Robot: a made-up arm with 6 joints. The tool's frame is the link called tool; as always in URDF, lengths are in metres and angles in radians. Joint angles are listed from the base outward.
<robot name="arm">
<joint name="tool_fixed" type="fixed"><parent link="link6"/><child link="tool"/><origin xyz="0.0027 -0.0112 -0.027" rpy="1.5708 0 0"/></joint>
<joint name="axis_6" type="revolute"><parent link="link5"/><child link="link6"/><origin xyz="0.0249 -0.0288 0.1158" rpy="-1.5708 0 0"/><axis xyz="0 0 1"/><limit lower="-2.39" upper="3.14"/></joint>
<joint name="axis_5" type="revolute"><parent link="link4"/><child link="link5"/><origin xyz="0.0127 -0.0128 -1.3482" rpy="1.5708 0 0"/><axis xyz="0 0 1"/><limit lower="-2.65" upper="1.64"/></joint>
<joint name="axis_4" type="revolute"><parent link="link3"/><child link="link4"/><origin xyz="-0.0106 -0.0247 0.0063" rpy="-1.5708 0 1.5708"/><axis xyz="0 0 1"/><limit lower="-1.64" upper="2.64"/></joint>
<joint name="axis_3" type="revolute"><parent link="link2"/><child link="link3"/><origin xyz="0.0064 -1.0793 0.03" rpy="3.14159 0 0"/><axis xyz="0 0 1"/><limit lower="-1.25" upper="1.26"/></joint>
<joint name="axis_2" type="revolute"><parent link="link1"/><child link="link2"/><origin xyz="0.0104 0.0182 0.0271" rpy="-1.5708 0 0"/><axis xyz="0 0 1"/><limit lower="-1.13" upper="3.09"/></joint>
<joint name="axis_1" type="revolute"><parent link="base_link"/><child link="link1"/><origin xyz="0.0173 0.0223 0.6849" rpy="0 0 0"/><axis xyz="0 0 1"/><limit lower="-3.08" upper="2.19"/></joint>
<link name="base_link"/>
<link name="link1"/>
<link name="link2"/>
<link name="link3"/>
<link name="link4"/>
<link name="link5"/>
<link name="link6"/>
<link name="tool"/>
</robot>
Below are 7 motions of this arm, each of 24 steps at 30 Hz.
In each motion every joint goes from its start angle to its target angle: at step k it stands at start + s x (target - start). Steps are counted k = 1, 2, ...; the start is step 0. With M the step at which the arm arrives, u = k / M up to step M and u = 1 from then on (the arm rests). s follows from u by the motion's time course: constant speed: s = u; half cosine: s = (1 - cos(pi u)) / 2; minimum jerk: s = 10 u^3 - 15 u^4 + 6 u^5.
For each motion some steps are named. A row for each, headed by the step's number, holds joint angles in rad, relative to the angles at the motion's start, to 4 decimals.
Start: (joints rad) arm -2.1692 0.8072 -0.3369 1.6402 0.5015 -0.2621
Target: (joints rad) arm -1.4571 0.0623 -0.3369 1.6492 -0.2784 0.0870
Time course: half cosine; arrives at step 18
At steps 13, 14, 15, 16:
13: 0.5849 -0.6119 0.0000 0.0074 -0.6406 0.2867
14: 0.6288 -0.6578 0.0000 0.0079 -0.6887 0.3083
15: 0.6644 -0.6950 0.0000 0.0084 -0.7277 0.3257
16: 0.6906 -0.7224 0.0000 0.0087 -0.7564 0.3386

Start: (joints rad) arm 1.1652 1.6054 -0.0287 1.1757 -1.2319 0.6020
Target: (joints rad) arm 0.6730 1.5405 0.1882 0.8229 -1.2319 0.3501
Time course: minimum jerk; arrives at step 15
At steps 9, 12, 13, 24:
9: -0.3360 -0.0443 0.1480 -0.2408 0.0000 -0.1719
12: -0.4637 -0.0611 0.2043 -0.3324 0.0000 -0.2373
13: -0.4827 -0.0637 0.2127 -0.3460 0.0000 -0.2471
24: -0.4922 -0.0649 0.2169 -0.3528 0.0000 -0.2519

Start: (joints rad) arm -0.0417 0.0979 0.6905 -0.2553 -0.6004 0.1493
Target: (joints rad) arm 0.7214 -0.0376 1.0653 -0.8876 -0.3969 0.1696
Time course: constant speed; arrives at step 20
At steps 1, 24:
1: 0.0382 -0.0068 0.0187 -0.0316 0.0102 0.0010
24: 0.7631 -0.1355 0.3748 -0.6323 0.2035 0.0203

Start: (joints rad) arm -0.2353 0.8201 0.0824 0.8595 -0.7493 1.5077
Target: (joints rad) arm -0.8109 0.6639 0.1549 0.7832 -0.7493 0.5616
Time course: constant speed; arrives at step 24
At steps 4, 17, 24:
4: -0.0959 -0.0260 0.0121 -0.0127 0.0000 -0.1577
17: -0.4077 -0.1106 0.0514 -0.0540 0.0000 -0.6702
24: -0.5756 -0.1562 0.0725 -0.0763 0.0000 -0.9461

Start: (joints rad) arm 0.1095 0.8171 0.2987 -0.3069 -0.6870 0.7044
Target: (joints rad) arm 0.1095 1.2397 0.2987 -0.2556 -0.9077 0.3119
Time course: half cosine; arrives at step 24
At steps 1, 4, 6, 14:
1: 0.0000 0.0018 0.0000 0.0002 -0.0009 -0.0017
4: 0.0000 0.0283 0.0000 0.0034 -0.0148 -0.0263
6: 0.0000 0.0619 0.0000 0.0075 -0.0323 -0.0575
14: 0.0000 0.2660 0.0000 0.0323 -0.1389 -0.2470

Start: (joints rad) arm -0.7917 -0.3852 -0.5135 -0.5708 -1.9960 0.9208
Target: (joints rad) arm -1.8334 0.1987 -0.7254 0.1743 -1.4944 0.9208
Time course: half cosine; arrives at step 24
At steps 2, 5, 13, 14, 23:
2: -0.0177 0.0099 -0.0036 0.0127 0.0085 0.0000
5: -0.1076 0.0603 -0.0219 0.0770 0.0518 0.0000
13: -0.5888 0.3301 -0.1198 0.4212 0.2835 0.0000
14: -0.6557 0.3675 -0.1334 0.4690 0.3157 0.0000
23: -1.0372 0.5814 -0.2110 0.7419 0.4995 0.0000

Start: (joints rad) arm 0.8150 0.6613 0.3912 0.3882 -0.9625 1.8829
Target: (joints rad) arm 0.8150 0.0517 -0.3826 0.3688 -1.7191 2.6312
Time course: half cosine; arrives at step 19
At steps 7, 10, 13, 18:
7: 0.0000 -0.1824 -0.2315 -0.0058 -0.2263 0.2239
10: 0.0000 -0.3300 -0.4188 -0.0105 -0.4095 0.4050
13: 0.0000 -0.4715 -0.5985 -0.0150 -0.5852 0.5788
18: 0.0000 -0.6054 -0.7685 -0.0193 -0.7514 0.7432

